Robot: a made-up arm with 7 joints. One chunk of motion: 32 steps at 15 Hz.
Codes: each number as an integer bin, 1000 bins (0 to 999) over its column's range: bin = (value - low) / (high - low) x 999, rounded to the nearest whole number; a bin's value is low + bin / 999 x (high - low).
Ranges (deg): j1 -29..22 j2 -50..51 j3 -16..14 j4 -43..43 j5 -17..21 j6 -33..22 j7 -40..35
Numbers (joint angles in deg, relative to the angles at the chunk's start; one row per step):
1: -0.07 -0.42 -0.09 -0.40 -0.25 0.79 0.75
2: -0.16 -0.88 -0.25 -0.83 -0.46 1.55 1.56
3: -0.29 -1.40 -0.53 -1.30 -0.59 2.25 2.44
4: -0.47 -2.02 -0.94 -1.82 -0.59 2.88 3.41
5: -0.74 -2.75 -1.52 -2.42 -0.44 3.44 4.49
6: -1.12 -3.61 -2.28 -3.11 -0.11 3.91 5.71
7: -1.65 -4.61 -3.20 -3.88 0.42 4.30 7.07
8: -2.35 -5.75 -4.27 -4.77 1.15 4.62 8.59
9: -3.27 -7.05 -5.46 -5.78 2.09 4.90 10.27
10: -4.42 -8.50 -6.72 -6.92 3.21 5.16 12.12
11: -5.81 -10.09 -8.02 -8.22 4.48 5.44 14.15
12: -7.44 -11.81 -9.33 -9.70 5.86 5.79 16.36
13: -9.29 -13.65 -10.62 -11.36 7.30 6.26 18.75
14: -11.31 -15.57 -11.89 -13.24 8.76 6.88 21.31
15: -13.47 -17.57 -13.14 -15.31 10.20 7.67 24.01
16: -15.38 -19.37 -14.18 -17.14 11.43 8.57 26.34
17: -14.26 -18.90 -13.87 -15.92 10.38 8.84 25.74
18: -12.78 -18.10 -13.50 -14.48 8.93 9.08 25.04
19: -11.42 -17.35 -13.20 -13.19 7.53 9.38 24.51
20: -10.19 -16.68 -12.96 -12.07 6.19 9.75 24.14
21: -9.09 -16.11 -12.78 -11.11 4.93 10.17 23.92
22: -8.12 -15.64 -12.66 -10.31 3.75 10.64 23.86
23: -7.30 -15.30 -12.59 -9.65 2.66 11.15 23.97
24: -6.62 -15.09 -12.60 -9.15 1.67 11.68 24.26
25: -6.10 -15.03 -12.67 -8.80 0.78 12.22 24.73
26: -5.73 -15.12 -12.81 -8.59 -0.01 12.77 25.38
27: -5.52 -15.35 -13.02 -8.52 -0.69 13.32 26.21
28: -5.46 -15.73 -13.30 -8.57 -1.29 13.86 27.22
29: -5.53 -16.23 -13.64 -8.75 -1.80 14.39 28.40
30: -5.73 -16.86 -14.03 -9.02 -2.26 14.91 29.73
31: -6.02 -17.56 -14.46 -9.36 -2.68 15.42 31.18
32: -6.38 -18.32 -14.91 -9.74 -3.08 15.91 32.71
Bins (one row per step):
1: 567 490 530 495 440 614 543
2: 565 486 524 490 435 628 554
3: 562 481 515 484 431 640 565
4: 559 475 501 478 431 652 578
5: 554 467 482 471 435 662 593
6: 546 459 457 463 444 670 609
7: 536 449 426 454 458 678 627
8: 522 438 391 444 477 683 647
9: 504 425 351 432 502 688 670
10: 481 410 309 419 531 693 694
11: 454 395 266 404 565 698 721
12: 422 378 222 387 601 705 751
13: 386 360 179 368 639 713 783
14: 347 341 137 346 677 724 817
15: 304 321 95 322 715 739 853
16: 267 303 61 300 747 755 884
17: 289 308 71 315 720 760 876
18: 318 316 83 331 682 764 866
19: 344 323 93 346 645 770 859
20: 368 330 101 359 610 776 854
21: 390 335 107 370 577 784 851
22: 409 340 111 380 546 793 851
23: 425 343 114 387 517 802 852
24: 438 345 113 393 491 812 856
25: 449 346 111 397 467 821 862
26: 456 345 106 400 447 831 871
27: 460 343 99 401 429 841 882
28: 461 339 90 400 413 851 895
29: 460 334 79 398 400 861 911
30: 456 328 66 395 388 870 929
31: 450 321 51 391 376 879 948
32: 443 313 36 386 366 888 968

